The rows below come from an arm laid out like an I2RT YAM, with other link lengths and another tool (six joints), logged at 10 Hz.
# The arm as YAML. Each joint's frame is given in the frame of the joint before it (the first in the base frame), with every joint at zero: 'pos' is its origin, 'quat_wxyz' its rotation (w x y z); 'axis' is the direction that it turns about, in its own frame. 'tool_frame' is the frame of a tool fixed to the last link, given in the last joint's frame.
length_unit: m
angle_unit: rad
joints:
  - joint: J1
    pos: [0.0, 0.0, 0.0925]
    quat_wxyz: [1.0, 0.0, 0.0, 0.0]
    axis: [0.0, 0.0, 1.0]
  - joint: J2
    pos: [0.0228, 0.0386, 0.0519]
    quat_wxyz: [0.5, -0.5, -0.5, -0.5]
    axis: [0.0, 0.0, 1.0]
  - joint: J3
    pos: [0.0, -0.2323, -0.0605]
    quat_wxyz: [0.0, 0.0, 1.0, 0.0]
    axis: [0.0, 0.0, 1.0]
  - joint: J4
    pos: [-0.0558, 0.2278, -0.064]
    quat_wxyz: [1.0, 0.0, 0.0, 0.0]
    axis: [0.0, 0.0, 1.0]
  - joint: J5
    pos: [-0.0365, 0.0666, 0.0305]
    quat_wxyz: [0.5, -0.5, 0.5, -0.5]
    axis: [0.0, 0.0, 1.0]
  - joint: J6
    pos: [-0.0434, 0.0, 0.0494]
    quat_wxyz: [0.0, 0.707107, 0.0, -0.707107]
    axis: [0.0, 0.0, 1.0]
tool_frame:
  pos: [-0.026, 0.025, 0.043]
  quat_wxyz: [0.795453, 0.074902, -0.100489, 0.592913]
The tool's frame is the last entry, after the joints.
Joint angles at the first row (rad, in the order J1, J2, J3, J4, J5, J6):
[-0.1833 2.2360 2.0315 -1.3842 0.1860 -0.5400]
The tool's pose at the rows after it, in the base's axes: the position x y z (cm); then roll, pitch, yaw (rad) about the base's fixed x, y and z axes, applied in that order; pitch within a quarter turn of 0, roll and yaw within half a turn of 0:
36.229 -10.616 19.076 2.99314 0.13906 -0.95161
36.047 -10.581 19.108 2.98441 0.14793 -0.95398
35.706 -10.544 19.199 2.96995 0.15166 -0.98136
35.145 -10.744 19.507 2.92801 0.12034 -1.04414
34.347 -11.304 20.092 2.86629 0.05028 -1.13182
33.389 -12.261 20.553 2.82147 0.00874 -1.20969
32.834 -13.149 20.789 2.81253 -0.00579 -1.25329
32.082 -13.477 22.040 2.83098 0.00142 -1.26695
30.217 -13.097 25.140 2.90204 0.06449 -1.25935
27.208 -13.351 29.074 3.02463 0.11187 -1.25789
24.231 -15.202 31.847 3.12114 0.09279 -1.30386
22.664 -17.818 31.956 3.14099 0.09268 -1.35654
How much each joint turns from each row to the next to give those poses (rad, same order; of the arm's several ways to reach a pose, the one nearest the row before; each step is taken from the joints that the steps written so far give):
[0.0000 0.0000 0.0000 -0.0004 -0.0031 0.0000]
[0.0000 0.0000 0.0001 -0.0126 0.0000 0.0012]
[0.0000 0.0000 0.0004 -0.0179 0.0065 0.0259]
[0.0000 0.0000 -0.0004 -0.0221 0.0477 0.0614]
[-0.0050 0.0000 0.0000 -0.0294 0.0862 0.0885]
[-0.0240 0.0000 -0.0001 -0.0351 0.0530 0.0630]
[-0.0263 -0.0030 0.0001 -0.0107 0.0145 0.0209]
[-0.0172 -0.0378 0.0000 -0.0236 -0.0152 -0.0061]
[-0.0206 -0.1053 0.0000 -0.0675 -0.0882 -0.0377]
[-0.0599 -0.1461 -0.0001 -0.0607 -0.1068 -0.0573]
[-0.1079 -0.1034 0.0077 -0.0164 -0.0477 -0.0507]
[-0.1099 -0.0095 -0.0034 0.0153 -0.0186 -0.0542]

